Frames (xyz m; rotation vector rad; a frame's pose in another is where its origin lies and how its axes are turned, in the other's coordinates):
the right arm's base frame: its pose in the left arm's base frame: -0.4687 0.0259 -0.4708 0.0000 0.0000 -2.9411
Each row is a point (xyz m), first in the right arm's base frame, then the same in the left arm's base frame.
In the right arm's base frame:
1: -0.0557 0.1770 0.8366
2: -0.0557 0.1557 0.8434
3: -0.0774 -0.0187 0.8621
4: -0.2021 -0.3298 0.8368
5: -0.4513 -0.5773 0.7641
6: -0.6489 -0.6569 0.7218
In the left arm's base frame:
1: -0.3789 -0.1365 0.3658
2: -0.3831 -0.1156 0.3726
3: -0.3966 0.0596 0.3913
4: -0.3363 0.3893 0.3660
5: -0.1414 0.6815 0.2933
6: 0.0364 0.7989 0.2510

